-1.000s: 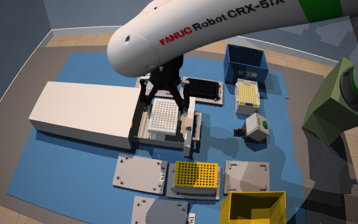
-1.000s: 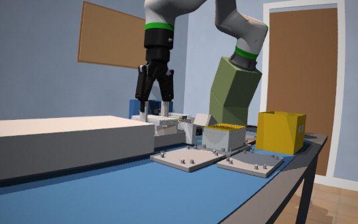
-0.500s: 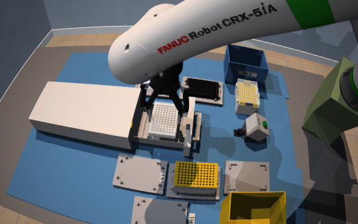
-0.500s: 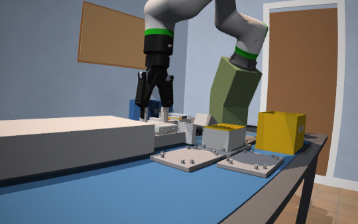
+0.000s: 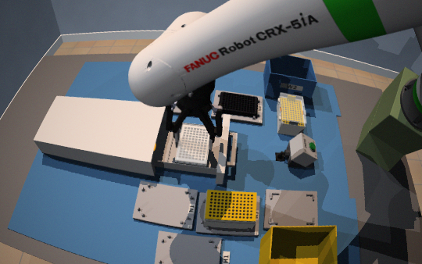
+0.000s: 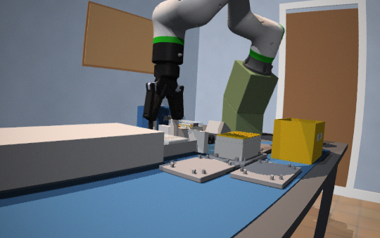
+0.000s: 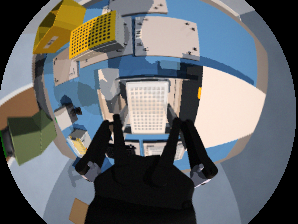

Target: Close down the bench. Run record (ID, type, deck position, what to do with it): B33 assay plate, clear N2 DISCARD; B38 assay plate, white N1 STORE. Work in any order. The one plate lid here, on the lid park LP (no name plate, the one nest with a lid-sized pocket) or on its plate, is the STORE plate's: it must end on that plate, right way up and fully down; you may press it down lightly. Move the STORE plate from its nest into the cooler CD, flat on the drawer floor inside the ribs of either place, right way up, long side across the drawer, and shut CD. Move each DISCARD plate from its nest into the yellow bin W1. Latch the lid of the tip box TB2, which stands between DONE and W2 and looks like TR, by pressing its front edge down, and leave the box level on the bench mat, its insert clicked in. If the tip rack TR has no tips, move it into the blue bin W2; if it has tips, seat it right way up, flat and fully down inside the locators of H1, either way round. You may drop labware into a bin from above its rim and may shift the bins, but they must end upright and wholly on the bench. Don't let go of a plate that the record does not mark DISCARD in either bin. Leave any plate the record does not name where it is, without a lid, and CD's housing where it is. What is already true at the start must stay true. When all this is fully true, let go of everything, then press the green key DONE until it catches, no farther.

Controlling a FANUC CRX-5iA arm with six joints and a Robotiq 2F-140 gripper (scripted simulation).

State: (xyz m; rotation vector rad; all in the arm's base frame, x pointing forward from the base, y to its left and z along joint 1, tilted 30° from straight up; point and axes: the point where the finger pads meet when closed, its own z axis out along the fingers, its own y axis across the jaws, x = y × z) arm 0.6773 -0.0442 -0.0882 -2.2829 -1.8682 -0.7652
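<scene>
My hand is 4 cm short of the cooler drawer and 3 cm above it. From my hand the other things lie so: cooler CD (17 cm ahead, 3 cm below, 2 cm to the right); clear plate (20 cm to the right, 4 cm below, 4 cm ahead); tip rack TR (20 cm to the left, 10 cm behind, 1 cm below).
</scene>
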